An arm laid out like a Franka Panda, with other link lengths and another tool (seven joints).
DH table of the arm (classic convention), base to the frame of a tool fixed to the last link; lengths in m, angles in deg. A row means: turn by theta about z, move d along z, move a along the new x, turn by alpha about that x. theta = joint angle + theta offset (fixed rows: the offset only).
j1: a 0, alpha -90, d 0.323, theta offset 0
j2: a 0, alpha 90, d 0, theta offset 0
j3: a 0.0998, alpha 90, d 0.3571, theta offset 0
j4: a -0.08, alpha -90, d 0, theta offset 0
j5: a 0, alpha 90, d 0.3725, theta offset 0
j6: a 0.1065, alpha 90, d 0, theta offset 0
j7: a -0.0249, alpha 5.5, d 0.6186, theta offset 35
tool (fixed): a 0, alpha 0, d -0.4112, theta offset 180
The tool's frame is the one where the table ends.
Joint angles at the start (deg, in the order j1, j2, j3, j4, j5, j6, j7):
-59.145 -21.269 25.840 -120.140 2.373 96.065 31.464
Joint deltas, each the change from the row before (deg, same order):
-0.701 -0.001 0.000 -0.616 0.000 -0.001 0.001
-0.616 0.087 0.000 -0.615 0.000 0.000 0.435
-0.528 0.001 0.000 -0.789 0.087 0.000 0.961
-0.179 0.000 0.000 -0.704 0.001 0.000 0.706
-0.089 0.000 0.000 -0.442 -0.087 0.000 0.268
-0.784 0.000 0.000 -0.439 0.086 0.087 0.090
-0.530 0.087 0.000 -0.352 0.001 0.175 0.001
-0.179 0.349 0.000 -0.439 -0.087 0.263 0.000
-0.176 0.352 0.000 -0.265 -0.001 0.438 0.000
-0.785 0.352 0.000 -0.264 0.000 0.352 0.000
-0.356 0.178 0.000 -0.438 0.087 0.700 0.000
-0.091 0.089 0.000 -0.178 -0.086 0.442 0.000
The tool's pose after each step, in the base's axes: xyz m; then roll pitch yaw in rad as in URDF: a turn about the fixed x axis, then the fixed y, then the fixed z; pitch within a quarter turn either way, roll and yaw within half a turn. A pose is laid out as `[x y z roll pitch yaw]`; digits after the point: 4 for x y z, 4 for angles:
[0.3472 -0.1982 0.4794 -3.1054 0.0714 1.3519]
[0.3432 -0.2011 0.4744 -3.0951 0.0672 1.3327]
[0.3391 -0.2024 0.4686 -3.0841 0.0632 1.3052]
[0.3362 -0.2021 0.4635 -3.0735 0.0608 1.2886]
[0.3342 -0.2020 0.4603 -3.0661 0.0603 1.2820]
[0.3302 -0.2058 0.4572 -3.0611 0.0571 1.2657]
[0.3275 -0.2089 0.4543 -3.0571 0.0550 1.2560]
[0.3261 -0.2107 0.4493 -3.0494 0.0511 1.2531]
[0.3260 -0.2129 0.4456 -3.0478 0.0479 1.2502]
[0.3234 -0.2184 0.4418 -3.0448 0.0442 1.2367]
[0.3227 -0.2213 0.4380 -3.0474 0.0424 1.2301]
[0.3228 -0.2229 0.4365 -3.0501 0.0443 1.2292]

